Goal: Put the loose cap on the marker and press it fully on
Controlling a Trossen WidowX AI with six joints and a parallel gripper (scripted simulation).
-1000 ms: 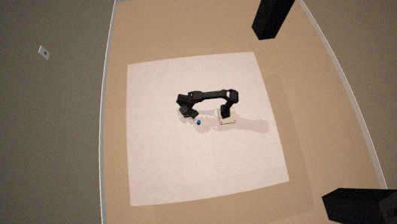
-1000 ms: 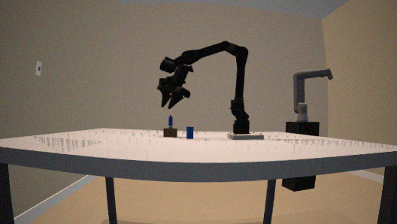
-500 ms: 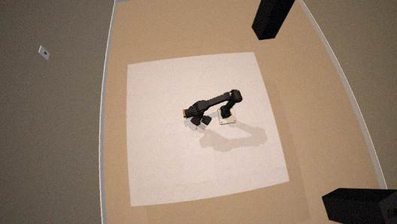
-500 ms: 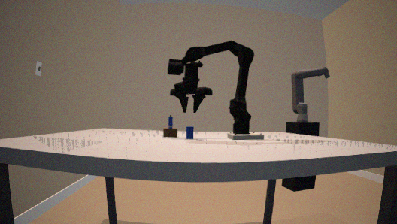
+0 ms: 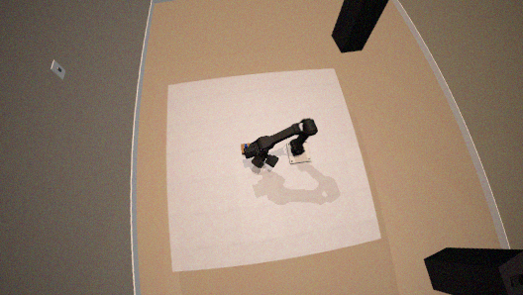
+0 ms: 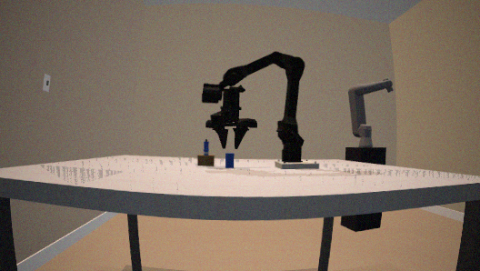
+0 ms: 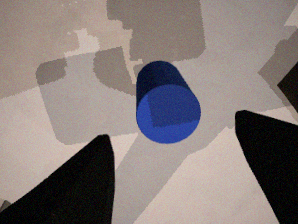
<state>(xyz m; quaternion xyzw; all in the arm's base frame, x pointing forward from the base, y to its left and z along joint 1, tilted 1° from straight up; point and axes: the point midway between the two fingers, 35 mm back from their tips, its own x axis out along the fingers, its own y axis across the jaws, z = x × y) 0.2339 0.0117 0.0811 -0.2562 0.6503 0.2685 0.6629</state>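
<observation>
My gripper tip is 4 cm above the blue cap. Round my gripper tip: holder block (11 cm to the right, 7 cm ahead, 5 cm below); then marker collar (11 cm to the right, 7 cm ahead, 1 cm below).
</observation>
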